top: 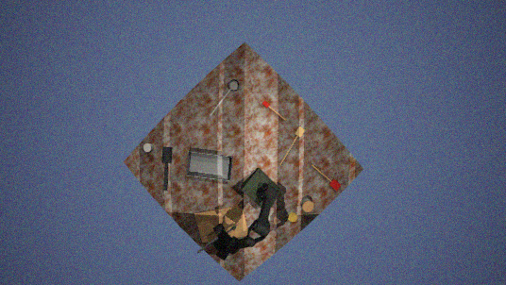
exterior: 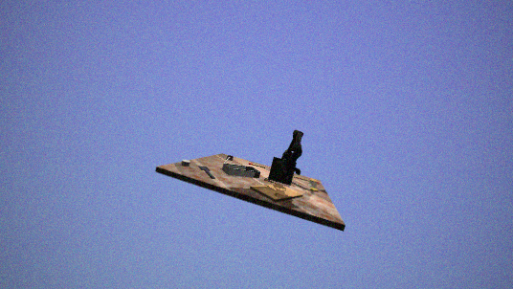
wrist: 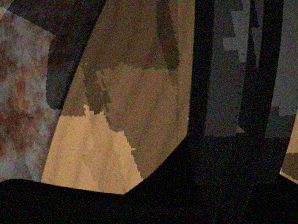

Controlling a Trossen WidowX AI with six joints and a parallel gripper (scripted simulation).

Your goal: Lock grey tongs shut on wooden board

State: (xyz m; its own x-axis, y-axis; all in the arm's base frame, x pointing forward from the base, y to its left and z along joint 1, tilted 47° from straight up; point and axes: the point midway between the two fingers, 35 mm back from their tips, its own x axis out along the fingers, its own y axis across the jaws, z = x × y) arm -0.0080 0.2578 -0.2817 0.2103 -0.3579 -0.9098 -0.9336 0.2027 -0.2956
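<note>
Now: gripper tip 120 mm above the wooden board, 20 mm short of it and 10 mm to the left of it. From my gripper tip the other things lie so: black spatula (600 mm ahead, 120 mm below, 40 mm to the right); small white disc (790 mm ahead, 110 mm below, 50 mm to the right); grey roasting tin (360 mm ahead, 280 mm to the right, 100 mm below).
</note>
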